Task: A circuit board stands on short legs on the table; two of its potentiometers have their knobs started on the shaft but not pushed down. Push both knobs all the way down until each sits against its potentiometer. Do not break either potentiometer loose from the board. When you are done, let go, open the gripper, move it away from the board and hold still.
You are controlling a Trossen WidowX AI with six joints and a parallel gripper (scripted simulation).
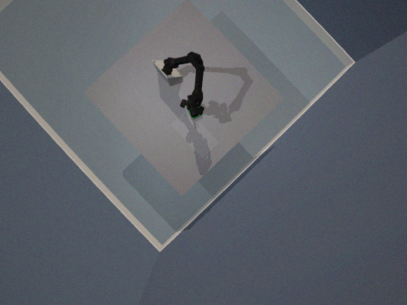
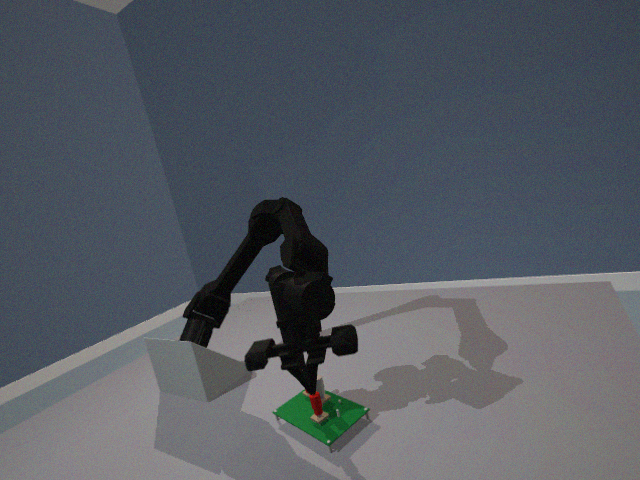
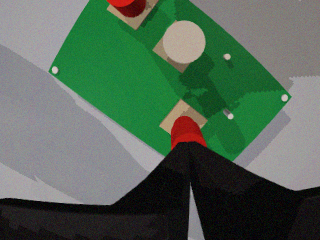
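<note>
Right now my gripper tip is 2 cm above the red knob. From my gripper tip the other things lie so: pale knob 2 cm behind, 5 cm to the left, 2 cm below.
</note>
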